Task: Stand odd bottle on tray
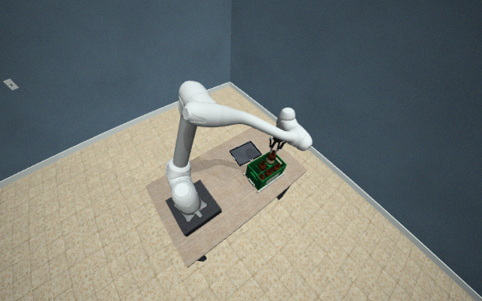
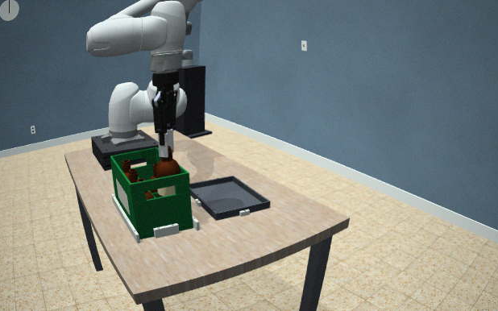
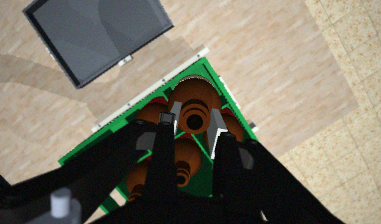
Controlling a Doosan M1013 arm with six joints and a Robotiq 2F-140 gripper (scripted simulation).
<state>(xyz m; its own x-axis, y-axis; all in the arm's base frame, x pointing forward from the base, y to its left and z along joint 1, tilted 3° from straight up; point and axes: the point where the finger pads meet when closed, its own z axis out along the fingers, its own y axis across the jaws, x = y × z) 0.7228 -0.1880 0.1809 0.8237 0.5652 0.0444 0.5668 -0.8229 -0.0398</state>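
My gripper is now 9 cm above the brown bottle. The rest, counted from my hand: dark tray (4 cm behind, 25 cm to the left, 24 cm below); then green crate (10 cm behind, 3 cm to the right, 17 cm below).
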